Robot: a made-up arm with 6 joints. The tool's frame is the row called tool.
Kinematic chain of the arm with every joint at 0, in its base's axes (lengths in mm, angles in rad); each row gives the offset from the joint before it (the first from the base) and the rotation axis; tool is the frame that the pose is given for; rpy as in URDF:
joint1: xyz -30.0 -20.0 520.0 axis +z
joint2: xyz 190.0 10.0 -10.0 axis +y
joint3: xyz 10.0 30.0 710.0 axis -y
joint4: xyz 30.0 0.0 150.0 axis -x
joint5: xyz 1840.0 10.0 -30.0 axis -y
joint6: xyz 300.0 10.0 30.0 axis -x
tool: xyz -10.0 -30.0 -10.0 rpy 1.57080 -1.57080 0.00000
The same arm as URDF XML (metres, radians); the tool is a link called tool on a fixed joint. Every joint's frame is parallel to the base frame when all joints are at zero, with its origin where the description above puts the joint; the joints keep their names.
<robot name="arm">
  <joint name="joint1" type="continuous">
    <parent link="base_link"/>
    <child link="link1"/>
    <origin xyz="-0.03 -0.02 0.52" rpy="0 0 0"/>
    <axis xyz="0 0 1"/>
  </joint>
  <joint name="joint2" type="continuous">
    <parent link="link1"/>
    <child link="link2"/>
    <origin xyz="0.19 0.01 -0.01" rpy="0 0 0"/>
    <axis xyz="0 1 0"/>
  </joint>
  <joint name="joint3" type="continuous">
    <parent link="link2"/>
    <child link="link3"/>
    <origin xyz="0.01 0.03 0.71" rpy="0 0 0"/>
    <axis xyz="0 -1 0"/>
  </joint>
  <joint name="joint4" type="continuous">
    <parent link="link3"/>
    <child link="link4"/>
    <origin xyz="0.03 0 0.15" rpy="0 0 0"/>
    <axis xyz="-1 0 0"/>
  </joint>
  <joint name="joint5" type="continuous">
    <parent link="link4"/>
    <child link="link5"/>
    <origin xyz="1.84 0.01 -0.03" rpy="0 0 0"/>
    <axis xyz="0 -1 0"/>
  </joint>
  <joint name="joint6" type="continuous">
    <parent link="link5"/>
    <child link="link6"/>
    <origin xyz="0.3 0.01 0.03" rpy="0 0 0"/>
    <axis xyz="-1 0 0"/>
  </joint>
  <joint name="tool_joint" type="fixed">
    <parent link="link6"/>
    <child link="tool"/>
    <origin xyz="-0.01 -0.03 -0.01" rpy="1.5708 -1.5708 0"/>
  </joint>
  <link name="base_link"/>
  <link name="link1"/>
  <link name="link2"/>
  <link name="link3"/>
  <link name="link4"/>
  <link name="link5"/>
  <link name="link6"/>
  <link name="tool"/>
</robot>

